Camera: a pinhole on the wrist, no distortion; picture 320 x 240 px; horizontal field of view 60.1 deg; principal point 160.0 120.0 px. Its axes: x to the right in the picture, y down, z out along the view. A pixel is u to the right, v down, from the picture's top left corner.
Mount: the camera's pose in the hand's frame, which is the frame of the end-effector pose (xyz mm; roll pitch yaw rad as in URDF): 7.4 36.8 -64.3 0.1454 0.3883 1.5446
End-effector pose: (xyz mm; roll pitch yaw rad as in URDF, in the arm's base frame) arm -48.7 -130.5 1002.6 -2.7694 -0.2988 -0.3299
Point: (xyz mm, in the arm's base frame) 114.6 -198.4 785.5
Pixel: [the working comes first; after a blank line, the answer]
In the camera's frame: -48.9 -50.2 316.7

117 76
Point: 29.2 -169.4 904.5
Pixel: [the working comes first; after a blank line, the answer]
In the camera's frame: -47.6 -21.3 170.2

83 85
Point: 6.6 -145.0 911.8
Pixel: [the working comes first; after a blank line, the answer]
In the camera's frame: -63.8 1.4 150.6

43 123
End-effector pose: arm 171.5 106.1 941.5 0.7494 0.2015 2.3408
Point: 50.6 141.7 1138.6
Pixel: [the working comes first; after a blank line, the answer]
In the camera's frame: 77.0 -23.3 231.3

252 92
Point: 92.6 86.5 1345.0
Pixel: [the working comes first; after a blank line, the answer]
In the camera's frame: 148.7 112.7 385.5

267 201
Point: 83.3 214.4 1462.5
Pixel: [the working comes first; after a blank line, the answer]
In the camera's frame: 121.0 64.1 550.2

221 152
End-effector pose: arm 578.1 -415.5 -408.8 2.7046 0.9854 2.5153
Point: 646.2 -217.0 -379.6
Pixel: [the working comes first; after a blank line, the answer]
In the camera's frame: 127.1 23.8 145.6

outside the picture
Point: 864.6 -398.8 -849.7
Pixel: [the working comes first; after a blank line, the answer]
In the camera's frame: -244.7 -167.6 501.8

25 28
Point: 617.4 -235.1 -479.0
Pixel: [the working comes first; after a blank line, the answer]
In the camera's frame: 75.3 -65.2 166.5

285 12
